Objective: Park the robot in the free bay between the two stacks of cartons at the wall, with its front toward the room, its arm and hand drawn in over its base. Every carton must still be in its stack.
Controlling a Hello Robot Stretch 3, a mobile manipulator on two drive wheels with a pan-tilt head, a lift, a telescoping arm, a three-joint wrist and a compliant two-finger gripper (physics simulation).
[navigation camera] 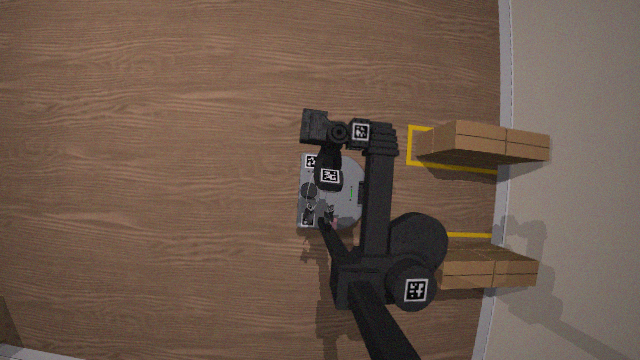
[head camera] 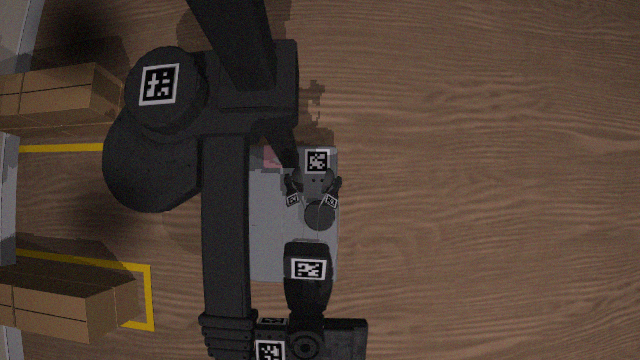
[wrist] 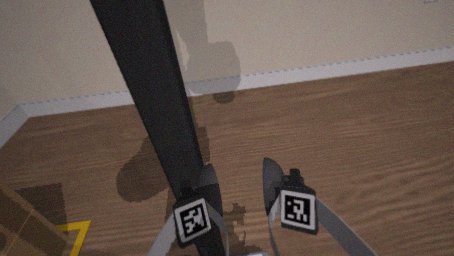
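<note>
My grey base [head camera: 265,225] [navigation camera: 352,175] stands out in front of the bay [head camera: 55,200] [navigation camera: 465,205], apart from its yellow lines. Its rounded end faces the wall; its straight edge faces the room. The mast-side carton stack [head camera: 55,95] [navigation camera: 490,272] and the other carton stack [head camera: 50,310] [navigation camera: 480,140] stand upright at the wall, on either side of the bay; the mast-side one is partly hidden by my head. My arm [head camera: 225,225] [navigation camera: 378,200] is drawn in. My gripper [head camera: 313,179] [navigation camera: 319,215] [wrist: 239,179] is open and empty above the base.
Yellow tape [head camera: 148,295] [navigation camera: 410,145] [wrist: 80,232] outlines the floor beside the bay. A white baseboard [navigation camera: 506,65] [wrist: 310,77] runs behind the stacks. Another baseboard [navigation camera: 40,352] shows at the lower left of the navigation view. Wood floor lies on the room side.
</note>
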